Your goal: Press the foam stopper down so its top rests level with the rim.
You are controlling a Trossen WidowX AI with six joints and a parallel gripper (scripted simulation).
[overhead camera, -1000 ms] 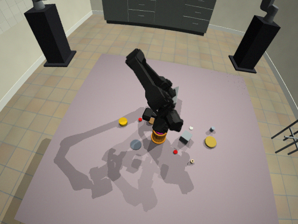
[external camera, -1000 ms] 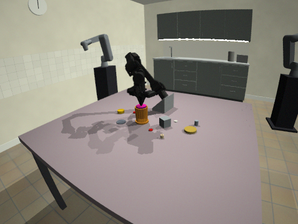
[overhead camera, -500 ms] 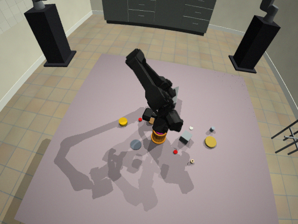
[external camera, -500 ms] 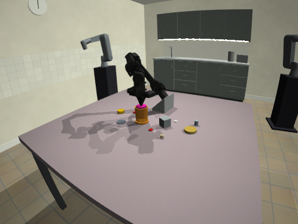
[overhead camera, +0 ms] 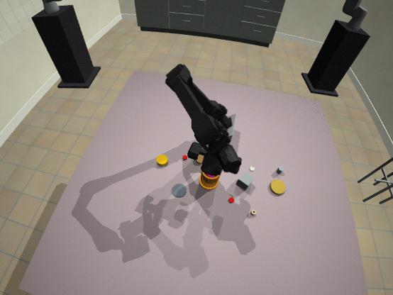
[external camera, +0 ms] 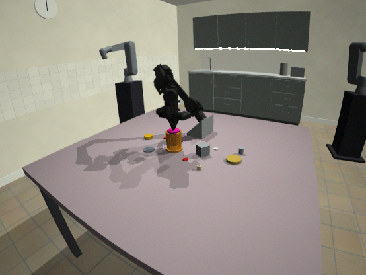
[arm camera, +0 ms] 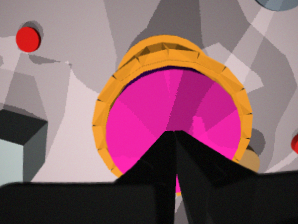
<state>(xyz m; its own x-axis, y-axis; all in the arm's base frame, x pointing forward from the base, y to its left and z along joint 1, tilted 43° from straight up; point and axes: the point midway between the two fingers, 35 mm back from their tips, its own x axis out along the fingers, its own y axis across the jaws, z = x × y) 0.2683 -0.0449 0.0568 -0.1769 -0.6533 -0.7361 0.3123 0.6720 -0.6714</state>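
My gripper is now 50 mm above the magenta foam stopper. From my hand the other things lie so: grey cube: 150 mm to the left, 120 mm below; red button: 80 mm ahead, 100 mm to the left, 140 mm below; brown disc: 100 mm behind, 40 mm to the right, 130 mm below.
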